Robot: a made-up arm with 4 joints.
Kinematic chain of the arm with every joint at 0, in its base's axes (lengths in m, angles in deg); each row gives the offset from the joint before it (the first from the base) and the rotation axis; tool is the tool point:
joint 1: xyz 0 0 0.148 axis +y
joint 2: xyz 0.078 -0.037 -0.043 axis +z
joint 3: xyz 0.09 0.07 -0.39 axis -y
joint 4: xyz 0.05 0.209 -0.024 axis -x
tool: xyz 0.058 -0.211 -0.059
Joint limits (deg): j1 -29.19..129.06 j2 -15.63..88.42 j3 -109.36..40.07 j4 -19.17..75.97
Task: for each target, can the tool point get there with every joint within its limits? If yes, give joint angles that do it. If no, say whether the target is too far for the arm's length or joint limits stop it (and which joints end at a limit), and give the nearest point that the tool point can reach.
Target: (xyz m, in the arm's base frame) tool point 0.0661 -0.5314 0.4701
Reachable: no: joint limits stop it (at a limit: joint 1, joint 2, joint 3, joint 4) | nearest point -0.3622 -0.1206 0.4721 | short by 0.593 m
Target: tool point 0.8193 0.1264 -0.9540
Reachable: no: too far | nearest point 0.4026 0.0704 -0.3935 | short by 0.701 m
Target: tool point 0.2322 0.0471 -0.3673
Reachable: yes | joints -17.05 42.61 -70.76 1.28
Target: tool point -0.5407 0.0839 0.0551
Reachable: yes | joints 88.92 58.11 -70.10 15.89
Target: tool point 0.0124 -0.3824 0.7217
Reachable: no: joint limits stop it (at a limit: joint 1, joint 3, joint 4) | nearest point -0.3567 -0.1086 0.4789 | short by 0.520 m
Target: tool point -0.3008 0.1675 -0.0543
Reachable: yes | joints 63.10 77.16 5.13 39.26
